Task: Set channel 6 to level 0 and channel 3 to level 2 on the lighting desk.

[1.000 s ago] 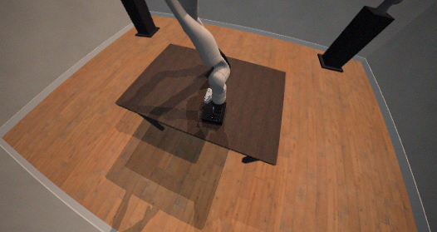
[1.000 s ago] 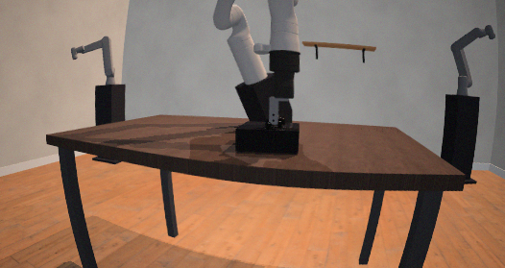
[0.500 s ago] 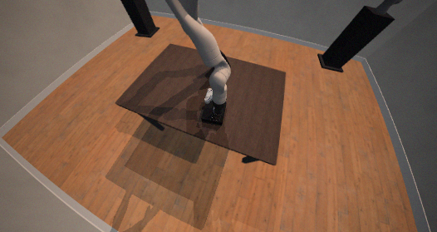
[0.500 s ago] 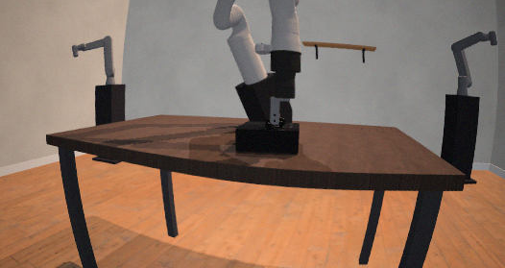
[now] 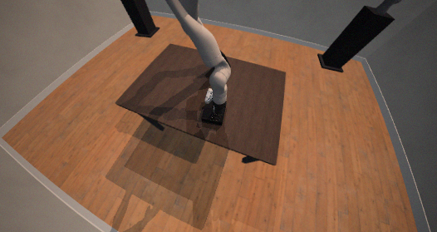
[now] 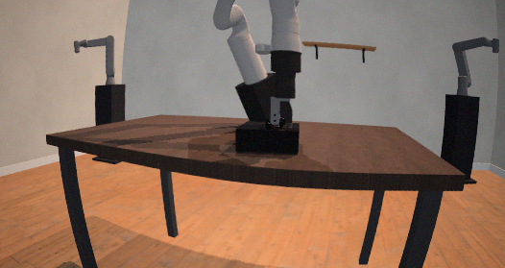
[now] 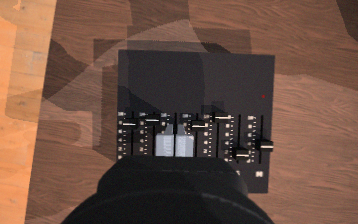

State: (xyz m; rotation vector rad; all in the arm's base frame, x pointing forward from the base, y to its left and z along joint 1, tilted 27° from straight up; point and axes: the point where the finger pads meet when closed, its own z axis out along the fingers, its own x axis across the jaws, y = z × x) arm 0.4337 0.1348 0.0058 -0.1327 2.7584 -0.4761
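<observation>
Now: hand 20 mm to the right of the channel 3 fader cap and 10 mm above it. The rest, counted from my hand: channel 1 fader cap (40 mm ahead, 10 mm to the right, 10 mm below); channel 4 fader cap (20 mm behind, 10 mm to the right, 10 mm below); channel 2 fader cap (20 mm ahead, 10 mm to the right, 10 mm below).
</observation>
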